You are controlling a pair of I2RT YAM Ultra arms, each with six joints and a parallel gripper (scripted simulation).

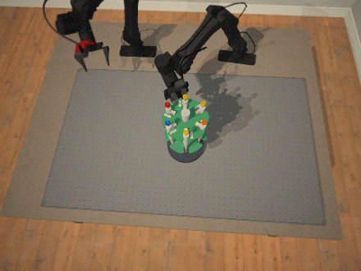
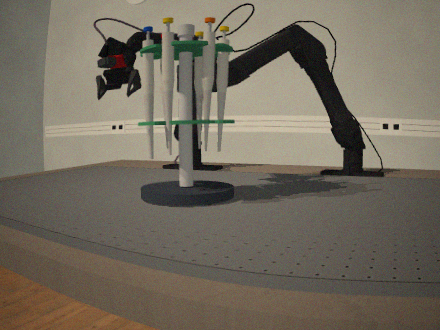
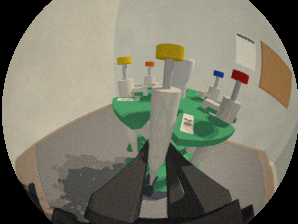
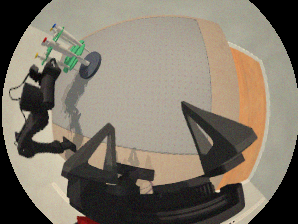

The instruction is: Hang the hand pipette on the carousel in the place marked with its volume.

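The pipette lies 2 cm below my left hand and 2 cm ahead of it.
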